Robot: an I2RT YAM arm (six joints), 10 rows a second.
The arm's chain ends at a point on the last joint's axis. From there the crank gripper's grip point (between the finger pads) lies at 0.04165 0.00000 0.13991 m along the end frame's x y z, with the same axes.
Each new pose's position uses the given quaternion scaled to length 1; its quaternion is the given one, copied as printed.
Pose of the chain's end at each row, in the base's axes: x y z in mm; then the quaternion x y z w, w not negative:
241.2, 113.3, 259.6, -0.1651, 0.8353, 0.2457, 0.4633
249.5, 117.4, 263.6, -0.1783, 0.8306, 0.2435, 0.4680
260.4, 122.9, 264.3, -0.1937, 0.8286, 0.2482, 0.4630
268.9, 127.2, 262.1, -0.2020, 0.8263, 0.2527, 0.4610
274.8, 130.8, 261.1, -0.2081, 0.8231, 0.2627, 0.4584
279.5, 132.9, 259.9, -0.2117, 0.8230, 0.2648, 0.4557
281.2, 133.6, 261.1, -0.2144, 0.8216, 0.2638, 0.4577
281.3, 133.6, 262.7, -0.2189, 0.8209, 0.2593, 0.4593
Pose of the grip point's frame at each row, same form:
316.6, 190.1, 161.0, -0.1651, 0.8353, 0.2457, 0.4633
325.4, 194.5, 165.6, -0.1783, 0.8306, 0.2435, 0.4680
333.6, 201.7, 165.6, -0.1937, 0.8286, 0.2482, 0.4630
340.7, 207.5, 163.5, -0.2020, 0.8263, 0.2527, 0.4610
344.5, 213.8, 163.3, -0.2081, 0.8231, 0.2627, 0.4584
348.1, 216.4, 161.8, -0.2117, 0.8230, 0.2648, 0.4557
350.2, 217.1, 163.2, -0.2144, 0.8216, 0.2638, 0.4577
350.8, 216.2, 164.5, -0.2189, 0.8209, 0.2593, 0.4593

